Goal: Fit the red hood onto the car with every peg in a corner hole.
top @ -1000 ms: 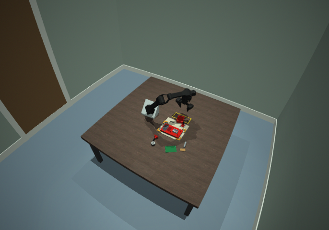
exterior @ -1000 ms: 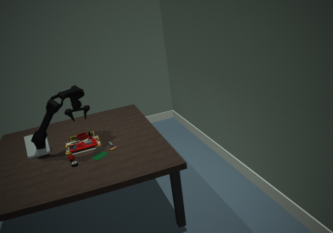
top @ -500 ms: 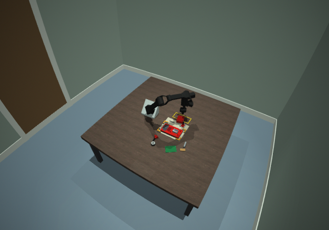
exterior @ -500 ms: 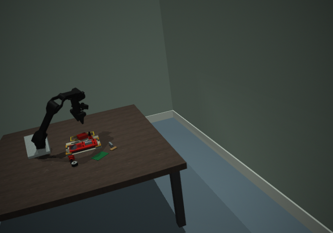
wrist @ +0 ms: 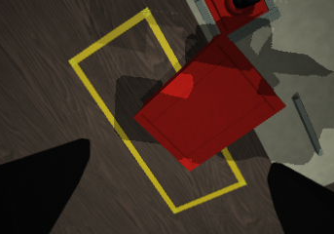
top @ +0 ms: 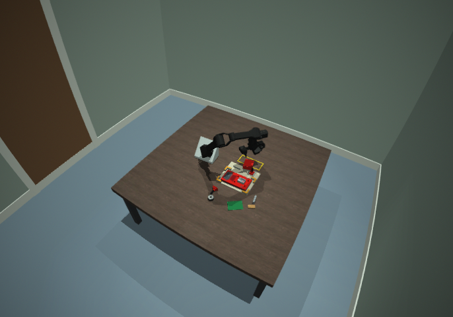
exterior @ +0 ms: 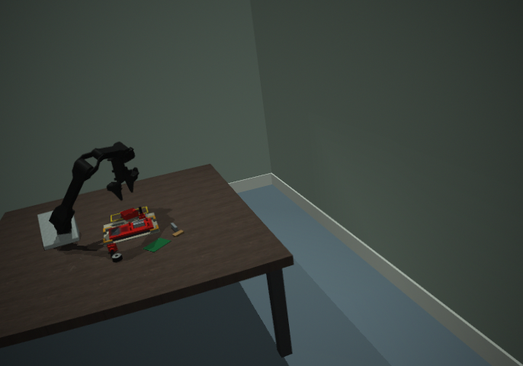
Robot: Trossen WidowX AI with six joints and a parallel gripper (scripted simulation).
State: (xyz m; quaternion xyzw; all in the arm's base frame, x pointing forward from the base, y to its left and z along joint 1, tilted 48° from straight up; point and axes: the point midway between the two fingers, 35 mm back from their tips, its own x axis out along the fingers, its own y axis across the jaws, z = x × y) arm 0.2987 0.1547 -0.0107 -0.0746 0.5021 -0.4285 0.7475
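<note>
Right now the red hood is 80 mm below my gripper tip, 20 mm to the right of it and 10 mm behind it. Round my gripper tip: tan block 330 mm to the right, 190 mm ahead, 100 mm below; green plate 380 mm to the right, 100 mm below, 100 mm ahead; grey piece 280 mm to the right, 190 mm ahead, 90 mm below.
</note>
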